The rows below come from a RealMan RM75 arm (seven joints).
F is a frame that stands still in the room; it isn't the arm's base.
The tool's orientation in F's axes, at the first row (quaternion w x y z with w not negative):
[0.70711, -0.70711, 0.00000, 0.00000]
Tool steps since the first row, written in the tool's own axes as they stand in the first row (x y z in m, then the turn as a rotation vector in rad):
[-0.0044, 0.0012, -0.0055, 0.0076, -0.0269, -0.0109]
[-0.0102, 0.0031, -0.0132, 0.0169, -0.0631, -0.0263]
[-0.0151, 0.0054, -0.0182, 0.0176, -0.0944, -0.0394]
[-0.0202, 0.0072, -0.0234, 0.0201, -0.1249, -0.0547]
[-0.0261, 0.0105, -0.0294, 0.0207, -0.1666, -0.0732]
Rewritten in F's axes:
[-0.0044, -0.0055, -0.0012, 0.0076, -0.0109, 0.0269]
[-0.0102, -0.0132, -0.0031, 0.0169, -0.0263, 0.0631]
[-0.0151, -0.0182, -0.0054, 0.0176, -0.0394, 0.0944]
[-0.0202, -0.0234, -0.0072, 0.0201, -0.0547, 0.1249]
[-0.0261, -0.0294, -0.0105, 0.0207, -0.0732, 0.1666]

